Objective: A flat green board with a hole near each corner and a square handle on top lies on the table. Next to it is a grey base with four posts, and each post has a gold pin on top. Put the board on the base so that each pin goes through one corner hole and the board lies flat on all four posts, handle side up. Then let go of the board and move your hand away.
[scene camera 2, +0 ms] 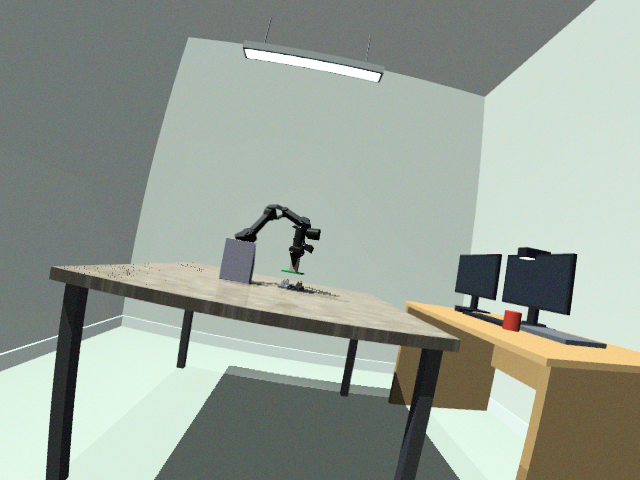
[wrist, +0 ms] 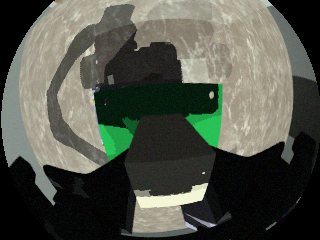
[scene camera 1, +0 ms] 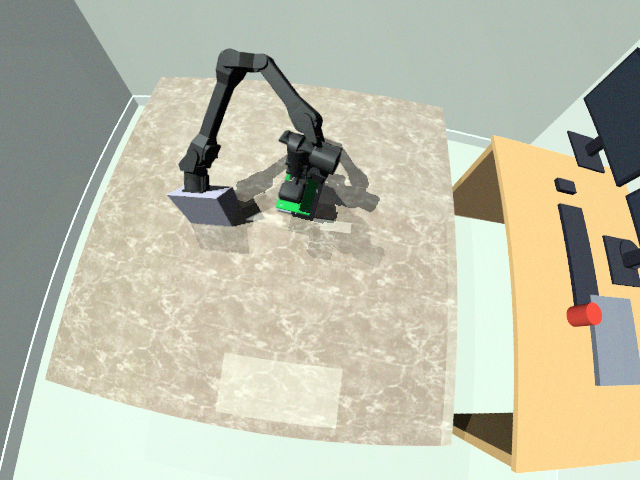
The gripper (scene camera 1: 298,186) holds a green board (wrist: 168,128).
